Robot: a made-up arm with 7 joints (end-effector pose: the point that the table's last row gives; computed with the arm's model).
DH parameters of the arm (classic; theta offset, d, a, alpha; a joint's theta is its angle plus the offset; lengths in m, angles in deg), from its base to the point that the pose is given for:
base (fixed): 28.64 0 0.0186 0
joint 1: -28.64 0.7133 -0.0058 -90
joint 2: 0 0.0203 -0.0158 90
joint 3: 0 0.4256 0.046 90
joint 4: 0 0.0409 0.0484 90
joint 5: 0 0.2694 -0.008 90
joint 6: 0 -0.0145 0.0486 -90
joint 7: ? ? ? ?
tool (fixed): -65.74 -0.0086 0 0
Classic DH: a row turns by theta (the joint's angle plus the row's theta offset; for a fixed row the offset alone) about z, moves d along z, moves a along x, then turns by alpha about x.
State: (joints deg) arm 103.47 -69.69 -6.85 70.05 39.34 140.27 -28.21
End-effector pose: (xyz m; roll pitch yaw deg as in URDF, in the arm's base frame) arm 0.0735 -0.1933 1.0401 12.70 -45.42 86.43
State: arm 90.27 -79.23 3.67 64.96 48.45 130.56 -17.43
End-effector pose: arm -0.0371 -0.2340 1.0020 16.32 -51.04 67.03
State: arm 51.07 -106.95 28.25 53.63 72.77 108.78 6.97
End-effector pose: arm -0.3267 -0.1120 0.8305 36.87 -55.51 1.77
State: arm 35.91 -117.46 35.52 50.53 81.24 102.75 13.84
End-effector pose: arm -0.3673 0.0084 0.7576 45.29 -54.30 -22.77
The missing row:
joint 7: -11.05 0.0785 -0.0078 121.02
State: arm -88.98 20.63 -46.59 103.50 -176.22 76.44 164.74
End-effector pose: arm -0.2370 -0.3908 1.2316 151.35 33.66 71.26
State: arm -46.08 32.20 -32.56 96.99 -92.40 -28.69 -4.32
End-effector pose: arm 0.2803 -0.4767 1.0044 -125.56 -36.70 85.16
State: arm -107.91 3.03 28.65 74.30 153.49 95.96 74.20
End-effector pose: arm 0.1143 -0.3600 1.1646 -167.01 60.90 78.67
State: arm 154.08 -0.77 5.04 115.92 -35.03 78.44 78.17
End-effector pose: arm -0.2525 0.1898 1.2737 38.63 -38.13 -17.17
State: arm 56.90 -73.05 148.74 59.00 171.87 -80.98 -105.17
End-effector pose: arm -0.2993 -0.1752 0.6170 -170.85 -23.52 -152.85
